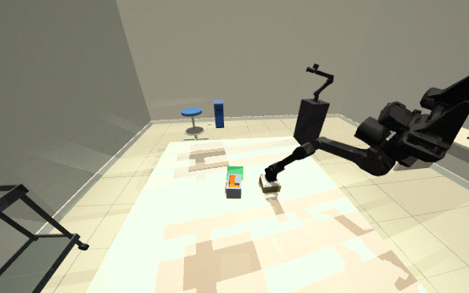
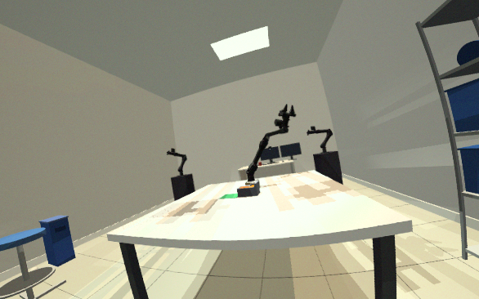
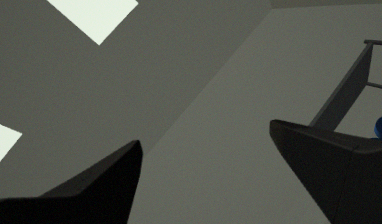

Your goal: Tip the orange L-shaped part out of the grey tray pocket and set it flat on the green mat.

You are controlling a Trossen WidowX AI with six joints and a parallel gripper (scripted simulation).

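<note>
Now: gripper tip 29 cm short of the orange L-shaped part, 48 cm to the left of it and 65 cm above it. The rest, counted from my gripper tip: green mat (26 cm ahead, 64 cm to the right, 72 cm below).
</note>
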